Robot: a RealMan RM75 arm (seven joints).
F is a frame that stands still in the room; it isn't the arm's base.
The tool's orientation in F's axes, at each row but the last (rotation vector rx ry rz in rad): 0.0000 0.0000 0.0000; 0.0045 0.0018 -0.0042; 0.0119 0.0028 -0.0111; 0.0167 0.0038 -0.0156; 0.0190 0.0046 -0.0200; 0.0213 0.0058 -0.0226; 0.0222 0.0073 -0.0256; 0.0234 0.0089 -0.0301; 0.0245 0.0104 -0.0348; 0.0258 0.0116 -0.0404
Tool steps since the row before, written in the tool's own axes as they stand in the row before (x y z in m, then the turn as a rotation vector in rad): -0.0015 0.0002 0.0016 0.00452 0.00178 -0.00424; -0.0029 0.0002 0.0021 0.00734 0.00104 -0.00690; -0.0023 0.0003 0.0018 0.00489 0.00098 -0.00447; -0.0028 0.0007 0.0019 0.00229 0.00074 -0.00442; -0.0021 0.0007 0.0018 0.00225 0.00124 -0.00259; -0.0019 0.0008 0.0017 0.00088 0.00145 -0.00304; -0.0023 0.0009 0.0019 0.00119 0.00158 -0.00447; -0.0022 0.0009 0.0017 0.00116 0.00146 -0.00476; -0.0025 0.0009 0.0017 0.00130 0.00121 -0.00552; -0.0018 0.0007 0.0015 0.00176 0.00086 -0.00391
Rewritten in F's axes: -0.0015 0.0002 0.0016 0.00452 0.00178 -0.00424; -0.0029 0.0002 0.0021 0.00733 0.00104 -0.00691; -0.0023 0.0003 0.0018 0.00489 0.00098 -0.00447; -0.0028 0.0007 0.0019 0.00229 0.00078 -0.00442; -0.0021 0.0007 0.0018 0.00226 0.00124 -0.00258; -0.0019 0.0008 0.0017 0.00090 0.00149 -0.00301; -0.0023 0.0009 0.0019 0.00120 0.00165 -0.00444; -0.0022 0.0009 0.0017 0.00116 0.00154 -0.00474; -0.0024 0.0009 0.0017 0.00129 0.00130 -0.00550; -0.0018 0.0007 0.0015 0.00175 0.00089 -0.00391
